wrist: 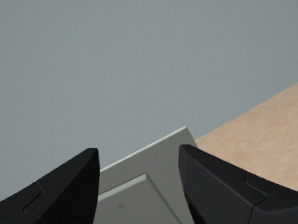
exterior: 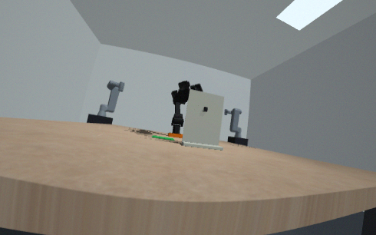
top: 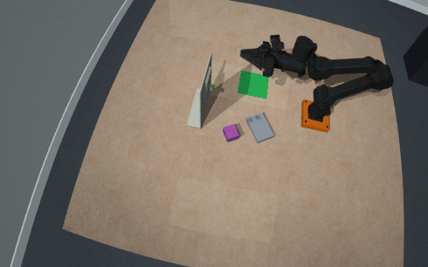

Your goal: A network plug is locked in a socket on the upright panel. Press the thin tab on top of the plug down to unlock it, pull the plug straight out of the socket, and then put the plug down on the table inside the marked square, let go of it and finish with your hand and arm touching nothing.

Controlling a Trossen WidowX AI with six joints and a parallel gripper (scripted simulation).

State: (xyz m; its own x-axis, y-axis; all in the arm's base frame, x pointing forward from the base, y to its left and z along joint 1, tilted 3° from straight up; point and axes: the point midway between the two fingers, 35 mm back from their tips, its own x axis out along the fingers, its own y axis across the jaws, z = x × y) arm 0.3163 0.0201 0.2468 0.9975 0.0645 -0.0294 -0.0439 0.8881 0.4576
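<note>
My gripper tip is 8 cm short of the network plug, 6 cm to the right of it and 12 cm above it. The rest, counted from my gripper tip: panel 10 cm ahead, 7 cm to the left, 18 cm below; green square 7 cm behind, 10 cm to the right, 28 cm below; grey block 12 cm behind, 10 cm to the left, 28 cm below.
</note>
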